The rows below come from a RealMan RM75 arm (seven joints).
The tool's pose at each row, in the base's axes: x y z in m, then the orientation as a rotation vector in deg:
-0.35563, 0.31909, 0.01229, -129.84, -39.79, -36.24
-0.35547, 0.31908, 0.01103, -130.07, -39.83, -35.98
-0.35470, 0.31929, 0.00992, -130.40, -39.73, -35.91
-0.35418, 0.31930, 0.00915, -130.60, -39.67, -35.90
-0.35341, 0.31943, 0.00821, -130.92, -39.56, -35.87
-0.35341, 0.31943, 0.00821, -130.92, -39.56, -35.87
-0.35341, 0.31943, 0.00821, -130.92, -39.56, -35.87
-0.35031, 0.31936, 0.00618, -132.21, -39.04, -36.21
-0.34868, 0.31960, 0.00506, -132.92, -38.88, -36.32
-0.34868, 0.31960, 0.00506, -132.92, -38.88, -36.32
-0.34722, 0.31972, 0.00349, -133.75, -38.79, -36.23
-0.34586, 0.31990, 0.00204, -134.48, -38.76, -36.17
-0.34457, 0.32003, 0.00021, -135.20, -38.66, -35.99
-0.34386, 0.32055, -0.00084, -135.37, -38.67, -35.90
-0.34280, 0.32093, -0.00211, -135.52, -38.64, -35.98
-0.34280, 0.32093, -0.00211, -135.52, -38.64, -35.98
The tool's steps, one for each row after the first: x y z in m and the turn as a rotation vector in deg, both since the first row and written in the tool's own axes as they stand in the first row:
-0.00064, 0.00068, 0.00086, -0.11, -0.26, 0.06
-0.00068, 0.00154, 0.00192, -0.37, -0.40, 0.16
-0.00075, 0.00221, 0.00256, -0.55, -0.46, 0.21
-0.00071, 0.00305, 0.00345, -0.82, -0.56, 0.31
-0.00071, 0.00305, 0.00345, -0.82, -0.56, 0.31
-0.00071, 0.00305, 0.00345, -0.82, -0.56, 0.31
0.00034, 0.00596, 0.00548, -2.10, -0.68, 0.61
0.00094, 0.00735, 0.00678, -2.77, -0.83, 0.70
0.00094, 0.00735, 0.00678, -2.77, -0.83, 0.70
0.00112, 0.00891, 0.00825, -3.48, -1.17, 0.81
0.00130, 0.01031, 0.00965, -4.11, -1.48, 0.86
0.00120, 0.01187, 0.01126, -4.69, -1.83, 1.00
0.00124, 0.01247, 0.01249, -4.81, -1.95, 1.02
0.00138, 0.01348, 0.01385, -4.97, -1.95, 1.02
0.00138, 0.01348, 0.01385, -4.97, -1.95, 1.02

